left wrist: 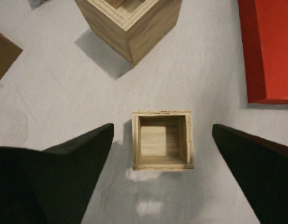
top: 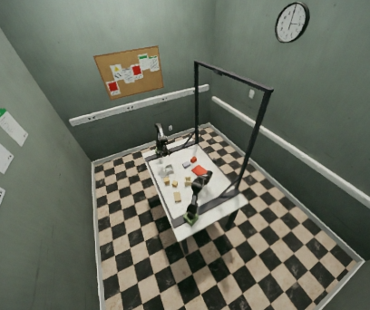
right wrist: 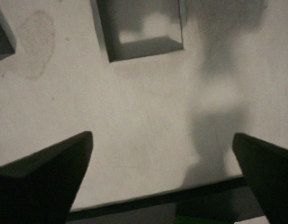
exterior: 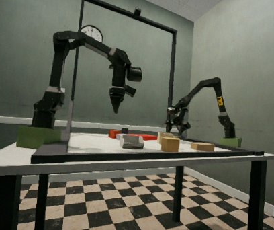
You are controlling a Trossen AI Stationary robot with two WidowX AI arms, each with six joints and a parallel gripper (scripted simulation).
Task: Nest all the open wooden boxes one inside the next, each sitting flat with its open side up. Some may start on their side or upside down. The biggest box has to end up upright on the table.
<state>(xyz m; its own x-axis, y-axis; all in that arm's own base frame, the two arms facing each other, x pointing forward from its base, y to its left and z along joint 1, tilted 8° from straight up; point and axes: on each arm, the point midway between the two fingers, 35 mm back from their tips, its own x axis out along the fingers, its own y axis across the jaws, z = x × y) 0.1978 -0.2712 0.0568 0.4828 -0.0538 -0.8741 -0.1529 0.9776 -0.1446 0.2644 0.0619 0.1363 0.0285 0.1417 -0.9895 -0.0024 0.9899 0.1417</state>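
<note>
Right now the grey open box is 160 mm below my right hand and 80 mm to the left of it. The rest, counted from my right hand: flat red block (320 mm behind, 280 mm to the left, 170 mm below); then grey block (210 mm behind, 170 mm below, 100 mm to the left); then flat brown box (470 mm to the left, 170 mm below, 50 mm ahead).
</note>
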